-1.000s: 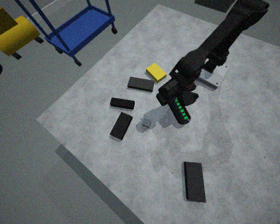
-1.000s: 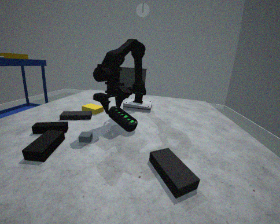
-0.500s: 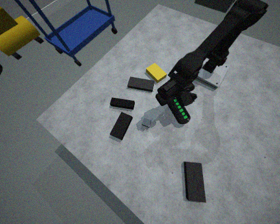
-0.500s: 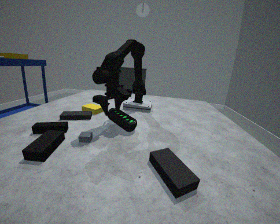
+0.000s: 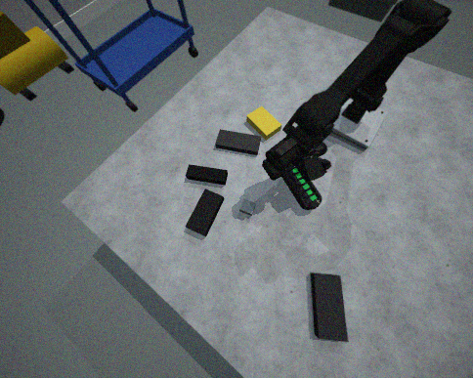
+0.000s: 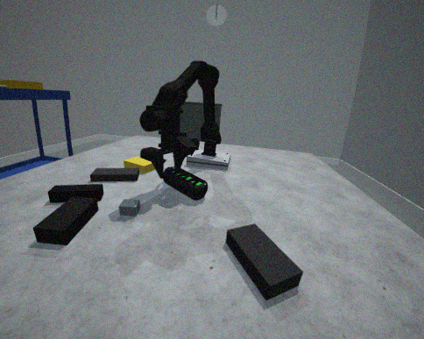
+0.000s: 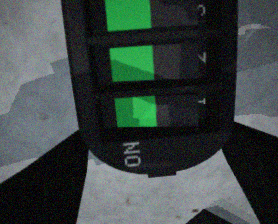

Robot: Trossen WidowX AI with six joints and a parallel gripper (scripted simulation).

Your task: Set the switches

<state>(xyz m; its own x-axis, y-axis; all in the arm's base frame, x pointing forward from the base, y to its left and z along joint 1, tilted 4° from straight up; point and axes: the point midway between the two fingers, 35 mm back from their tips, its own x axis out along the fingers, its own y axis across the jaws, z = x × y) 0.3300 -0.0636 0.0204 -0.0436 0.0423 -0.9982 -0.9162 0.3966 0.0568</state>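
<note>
The grey cube is 180 mm ahead of my gripper tip, 30 mm to the right of it and 30 mm below it. The rest, counted from my gripper tip: yellow block 180 mm to the right, 120 mm behind, 20 mm below; dark block 290 mm to the left, 260 mm ahead, 20 mm below.
</note>
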